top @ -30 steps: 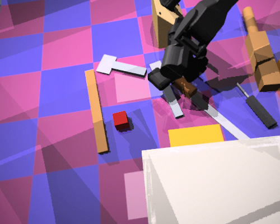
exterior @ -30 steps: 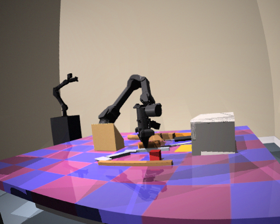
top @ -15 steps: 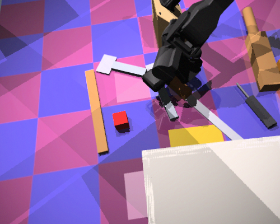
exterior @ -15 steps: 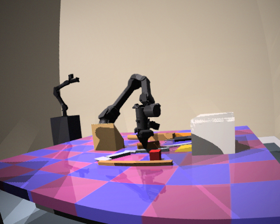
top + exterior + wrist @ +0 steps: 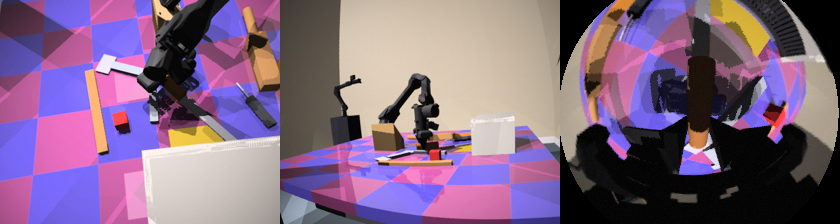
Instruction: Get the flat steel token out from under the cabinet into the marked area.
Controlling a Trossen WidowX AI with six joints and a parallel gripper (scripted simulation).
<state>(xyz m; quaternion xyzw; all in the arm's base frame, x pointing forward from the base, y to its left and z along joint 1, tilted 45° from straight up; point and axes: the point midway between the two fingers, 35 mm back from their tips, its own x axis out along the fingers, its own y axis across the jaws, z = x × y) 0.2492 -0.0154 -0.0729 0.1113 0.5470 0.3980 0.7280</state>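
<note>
The grey paddle-ended bar lies 10 mm behind my gripper tip and 50 mm to the right of it. The rest, counted from my gripper tip: grey t-shaped tool: 110 mm behind, 150 mm to the right; long wooden slat: 30 mm ahead, 240 mm to the right; red cube: 100 mm ahead, 170 mm to the right, 10 mm above.
</note>
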